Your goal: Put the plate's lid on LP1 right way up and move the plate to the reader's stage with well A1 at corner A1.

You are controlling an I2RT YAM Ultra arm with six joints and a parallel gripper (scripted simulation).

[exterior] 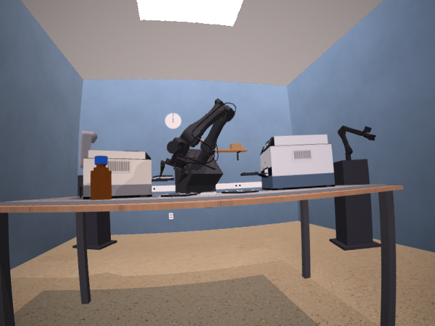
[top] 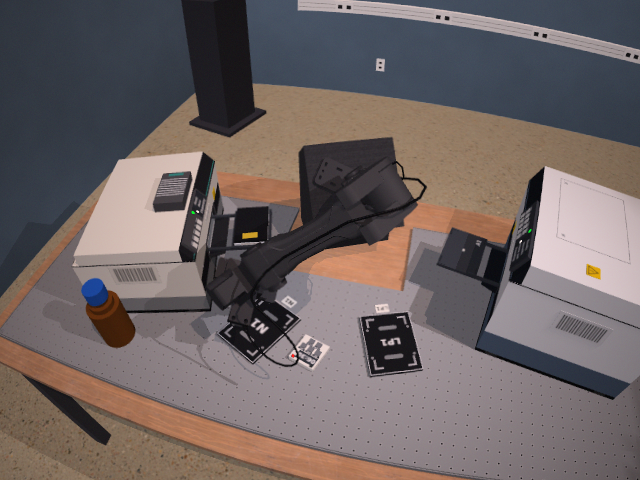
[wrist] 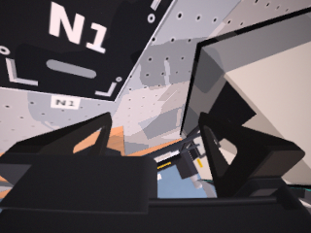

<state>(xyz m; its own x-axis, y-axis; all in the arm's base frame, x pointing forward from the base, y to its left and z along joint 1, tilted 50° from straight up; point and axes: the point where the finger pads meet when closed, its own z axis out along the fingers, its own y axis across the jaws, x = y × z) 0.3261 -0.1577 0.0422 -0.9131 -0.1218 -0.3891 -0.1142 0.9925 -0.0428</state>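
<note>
My hand is 160 mm past the lid, 100 mm to the left of it and 30 mm below it. Also, from my hand: LP1 tag (170 mm behind, 280 mm to the left, 80 mm below); brown capped bottle (250 mm ahead, 220 mm to the right, 30 mm above); white well plate (160 mm behind, 100 mm to the right, 20 mm above).
</note>
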